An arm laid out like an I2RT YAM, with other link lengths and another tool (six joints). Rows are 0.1 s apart.
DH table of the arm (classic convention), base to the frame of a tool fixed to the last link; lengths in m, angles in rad. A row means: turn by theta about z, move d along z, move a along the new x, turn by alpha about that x. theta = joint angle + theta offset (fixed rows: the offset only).
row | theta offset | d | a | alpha
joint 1 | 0.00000 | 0.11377 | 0.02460 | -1.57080
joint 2 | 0.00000 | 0.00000 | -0.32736 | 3.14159
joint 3 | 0.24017 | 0.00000 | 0.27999 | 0.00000
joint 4 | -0.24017 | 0.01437 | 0.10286 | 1.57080
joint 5 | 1.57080 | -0.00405 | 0.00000 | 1.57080
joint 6 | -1.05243 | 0.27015 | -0.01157 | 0.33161
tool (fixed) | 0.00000 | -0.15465 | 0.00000 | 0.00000
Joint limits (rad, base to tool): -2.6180..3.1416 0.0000..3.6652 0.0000..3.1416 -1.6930..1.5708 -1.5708..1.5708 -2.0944..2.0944
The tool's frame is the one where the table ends.
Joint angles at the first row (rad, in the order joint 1, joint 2, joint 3, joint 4, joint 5, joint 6):
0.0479, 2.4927, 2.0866, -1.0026, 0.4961, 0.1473
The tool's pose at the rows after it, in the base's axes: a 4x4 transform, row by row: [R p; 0 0 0 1], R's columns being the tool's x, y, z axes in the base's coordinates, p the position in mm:
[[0.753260 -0.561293 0.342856 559.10], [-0.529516 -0.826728 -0.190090 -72.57], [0.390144 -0.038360 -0.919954 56.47], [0 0 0 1]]
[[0.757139 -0.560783 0.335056 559.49], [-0.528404 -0.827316 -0.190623 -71.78], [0.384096 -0.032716 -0.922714 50.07], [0 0 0 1]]
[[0.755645 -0.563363 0.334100 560.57], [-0.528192 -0.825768 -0.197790 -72.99], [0.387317 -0.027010 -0.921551 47.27], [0 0 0 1]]
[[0.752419 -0.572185 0.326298 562.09], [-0.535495 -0.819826 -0.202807 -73.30], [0.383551 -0.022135 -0.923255 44.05], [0 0 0 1]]
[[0.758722 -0.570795 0.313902 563.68], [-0.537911 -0.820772 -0.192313 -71.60], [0.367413 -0.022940 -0.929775 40.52], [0 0 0 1]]
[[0.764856 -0.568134 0.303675 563.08], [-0.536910 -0.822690 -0.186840 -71.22], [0.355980 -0.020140 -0.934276 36.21], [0 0 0 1]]
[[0.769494 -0.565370 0.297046 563.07], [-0.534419 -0.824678 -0.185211 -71.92], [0.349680 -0.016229 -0.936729 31.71], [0 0 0 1]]
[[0.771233 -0.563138 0.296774 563.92], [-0.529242 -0.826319 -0.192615 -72.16], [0.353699 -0.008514 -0.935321 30.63], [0 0 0 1]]
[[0.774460 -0.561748 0.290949 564.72], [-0.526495 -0.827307 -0.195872 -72.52], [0.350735 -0.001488 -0.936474 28.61], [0 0 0 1]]
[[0.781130 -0.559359 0.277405 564.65], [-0.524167 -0.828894 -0.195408 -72.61], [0.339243 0.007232 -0.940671 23.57], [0 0 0 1]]
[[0.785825 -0.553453 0.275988 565.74], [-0.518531 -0.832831 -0.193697 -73.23], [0.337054 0.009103 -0.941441 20.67], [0 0 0 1]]
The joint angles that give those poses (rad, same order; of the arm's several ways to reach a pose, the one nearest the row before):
0.0473, 2.5107, 2.0967, -1.0216, 0.4724, 0.1683
0.0487, 2.5244, 2.1000, -1.0200, 0.4730, 0.1687
0.0475, 2.5334, 2.1054, -1.0177, 0.4798, 0.1700
0.0466, 2.5538, 2.1337, -1.0368, 0.4823, 0.1805
0.0476, 2.5743, 2.1645, -1.0604, 0.4710, 0.1806
0.0476, 2.5832, 2.1676, -1.0645, 0.4655, 0.1772
0.0464, 2.5915, 2.1675, -1.0616, 0.4641, 0.1721
0.0475, 2.5963, 2.1705, -1.0598, 0.4727, 0.1695
0.0476, 2.6070, 2.1830, -1.0675, 0.4762, 0.1673
0.0475, 2.6233, 2.1967, -1.0783, 0.4756, 0.1641
0.0468, 2.6290, 2.1973, -1.0722, 0.4753, 0.1554

